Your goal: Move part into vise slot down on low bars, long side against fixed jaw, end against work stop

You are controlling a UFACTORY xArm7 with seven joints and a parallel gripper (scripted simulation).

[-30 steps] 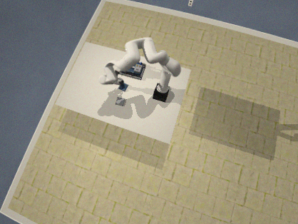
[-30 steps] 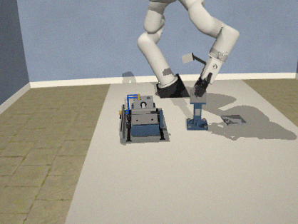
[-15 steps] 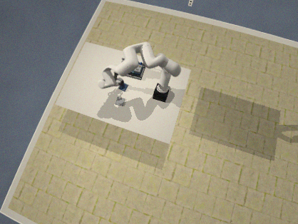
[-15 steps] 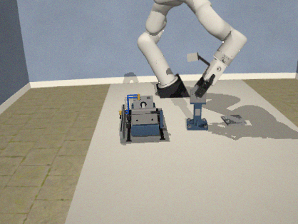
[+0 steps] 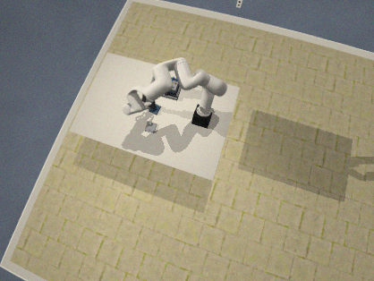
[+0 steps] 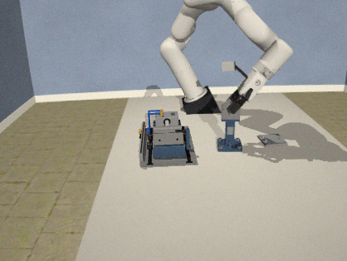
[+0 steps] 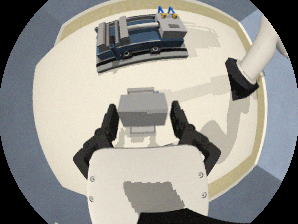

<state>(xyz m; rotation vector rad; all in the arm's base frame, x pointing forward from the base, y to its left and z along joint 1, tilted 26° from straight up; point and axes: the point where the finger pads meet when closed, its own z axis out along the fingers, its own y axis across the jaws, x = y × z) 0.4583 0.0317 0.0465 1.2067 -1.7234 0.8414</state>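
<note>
Right now the part is 10 mm to the right of my hand and 10 mm below it. From my hand the other things lie so: V-block post 100 mm below, 10 mm to the right; then air cylinder 210 mm to the right, 150 mm behind, 80 mm below; then infeed plate 180 mm to the left, 160 mm below.
</note>
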